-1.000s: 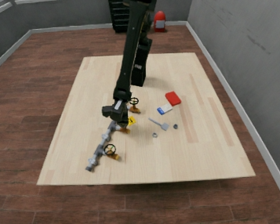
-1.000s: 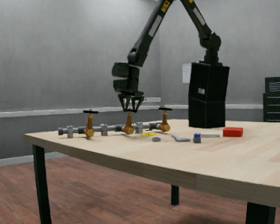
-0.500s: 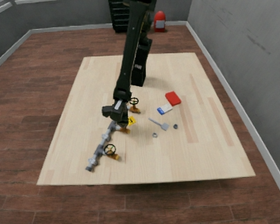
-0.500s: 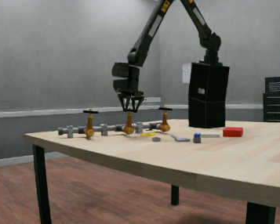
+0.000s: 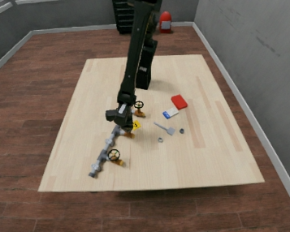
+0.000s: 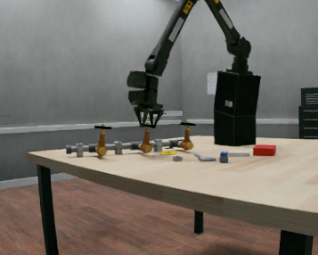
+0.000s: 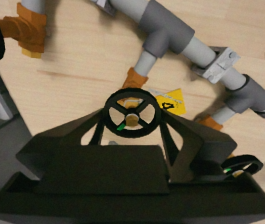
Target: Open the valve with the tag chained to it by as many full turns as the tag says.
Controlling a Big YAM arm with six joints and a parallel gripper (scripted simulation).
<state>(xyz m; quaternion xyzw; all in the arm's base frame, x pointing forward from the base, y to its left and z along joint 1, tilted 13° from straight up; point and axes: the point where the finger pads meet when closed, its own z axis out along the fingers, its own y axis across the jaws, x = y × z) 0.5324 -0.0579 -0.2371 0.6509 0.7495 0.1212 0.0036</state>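
Right now my hand is 12 cm above the yellow tag, 9 cm past it and 3 cm to the right of it. The rest, counted from my hand: blue-and-white block 30 cm to the left, 18 cm behind, 11 cm below; then grey flat tool 25 cm to the left, 11 cm below, 5 cm behind; then grey part 36 cm to the left, 11 cm below, 3 cm behind.
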